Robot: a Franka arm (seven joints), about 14 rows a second.
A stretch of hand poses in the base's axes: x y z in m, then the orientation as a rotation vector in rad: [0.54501, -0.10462, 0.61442, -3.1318, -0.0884, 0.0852]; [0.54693, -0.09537, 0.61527, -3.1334, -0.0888, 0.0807]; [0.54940, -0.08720, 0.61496, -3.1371, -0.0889, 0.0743]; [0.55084, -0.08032, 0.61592, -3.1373, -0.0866, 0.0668]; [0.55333, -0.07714, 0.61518, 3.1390, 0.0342, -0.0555]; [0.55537, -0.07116, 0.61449, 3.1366, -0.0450, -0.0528]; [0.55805, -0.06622, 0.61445, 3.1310, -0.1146, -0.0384]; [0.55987, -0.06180, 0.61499, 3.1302, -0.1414, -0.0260]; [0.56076, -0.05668, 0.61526, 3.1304, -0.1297, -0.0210]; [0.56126, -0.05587, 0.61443, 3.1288, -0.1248, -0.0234]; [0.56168, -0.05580, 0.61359, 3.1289, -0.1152, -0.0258]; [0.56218, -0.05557, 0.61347, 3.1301, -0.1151, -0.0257]
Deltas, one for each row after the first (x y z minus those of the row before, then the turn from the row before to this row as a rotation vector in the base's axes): [0.00192, 0.00925, 0.00085, -0.0014, -0.0029, 0.0003]; [0.00247, 0.00817, -0.00031, -0.0034, -0.0042, 0.0001]; [0.00144, 0.00688, 0.00096, 0.0001, -0.0048, -0.0015]; [0.00249, 0.00318, -0.00074, -0.0048, -0.0073, -0.0333]; [0.00204, 0.00598, -0.00069, -0.0032, -0.0018, -0.0504]; [0.00268, 0.00494, -0.00004, -0.0049, -0.0092, -0.0444]; [0.00182, 0.00442, 0.00054, -0.0003, -0.0080, -0.0171]; [0.00089, 0.00512, 0.00027, -0.0004, -0.0031, 0.0075]; [0.00050, 0.00081, -0.00083, -0.0017, 0.0016, 0.0031]; [0.00042, 0.00007, -0.00084, -0.0001, 0.0016, 0.0061]; [0.00050, 0.00023, -0.00012, 0.0012, -0.0001, 0.0001]
